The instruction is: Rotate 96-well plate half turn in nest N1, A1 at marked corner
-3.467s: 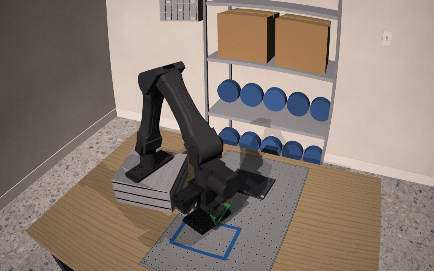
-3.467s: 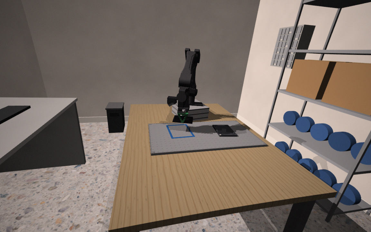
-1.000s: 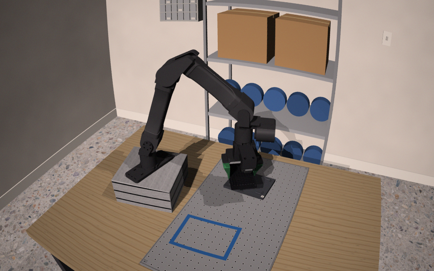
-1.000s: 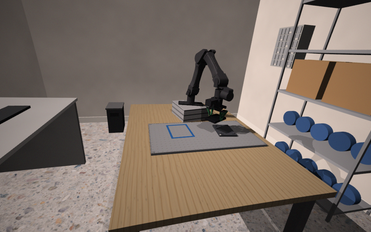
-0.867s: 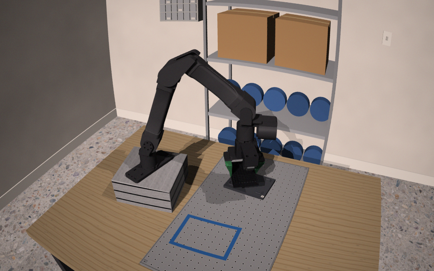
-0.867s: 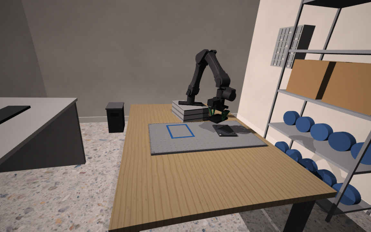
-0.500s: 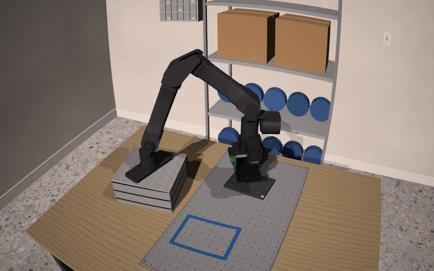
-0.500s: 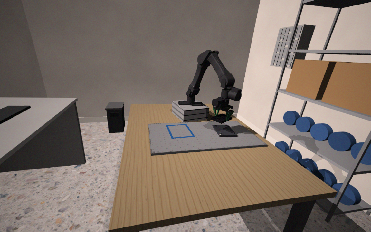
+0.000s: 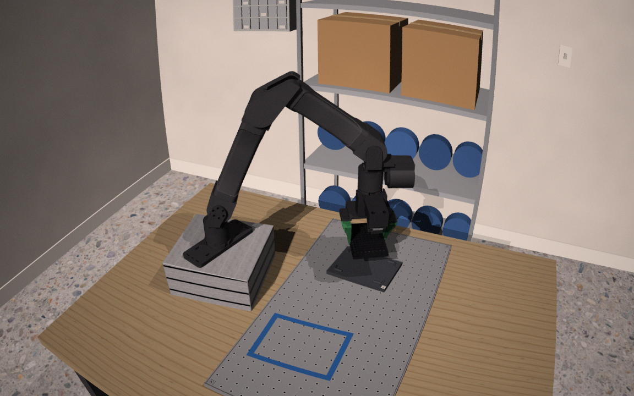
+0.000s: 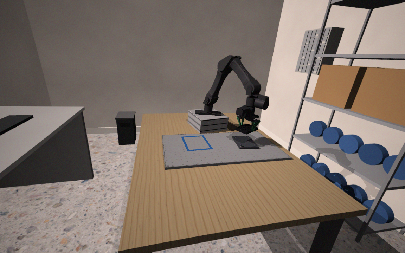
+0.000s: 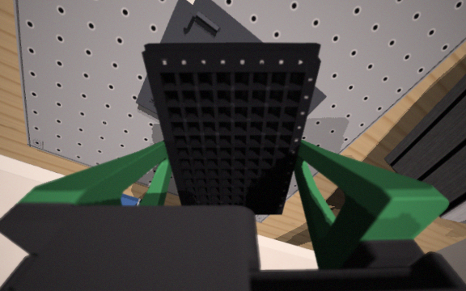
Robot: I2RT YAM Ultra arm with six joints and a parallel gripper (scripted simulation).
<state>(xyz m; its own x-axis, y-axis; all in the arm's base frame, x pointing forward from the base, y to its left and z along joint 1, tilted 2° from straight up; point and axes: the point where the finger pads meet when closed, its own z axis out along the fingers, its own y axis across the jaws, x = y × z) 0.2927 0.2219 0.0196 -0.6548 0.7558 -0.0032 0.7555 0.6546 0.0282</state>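
Right now my hand is right at the black 96-well plate. From my hand the other things lie so: white A1 label (8 cm ahead, 5 cm to the right, 9 cm below); then dark plate nest N1 (9 cm below).
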